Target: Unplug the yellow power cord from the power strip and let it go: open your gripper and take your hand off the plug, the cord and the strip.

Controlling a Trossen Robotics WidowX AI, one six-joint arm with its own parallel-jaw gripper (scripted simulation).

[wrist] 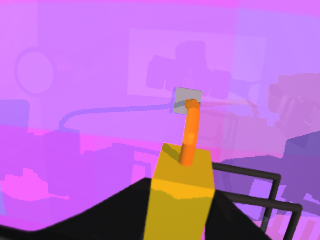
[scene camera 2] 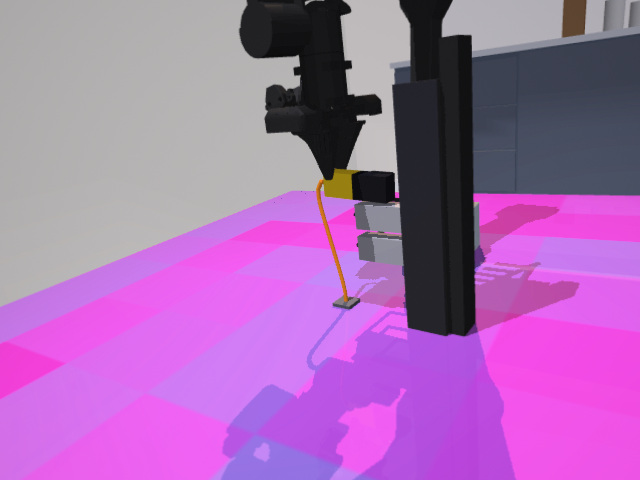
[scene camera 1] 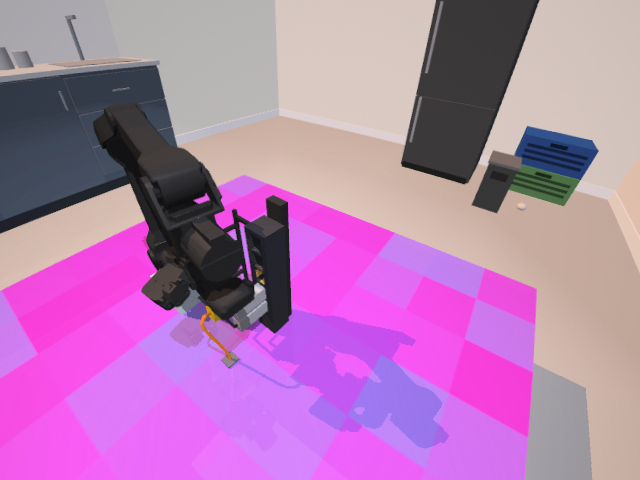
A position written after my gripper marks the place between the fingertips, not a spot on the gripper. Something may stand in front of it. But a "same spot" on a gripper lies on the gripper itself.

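My gripper: visible in scene camera 1, in scene camera 2, in the wrist view (180, 192). Gripper, same spot: (scene camera 1: 204, 290) and (scene camera 2: 337, 148).
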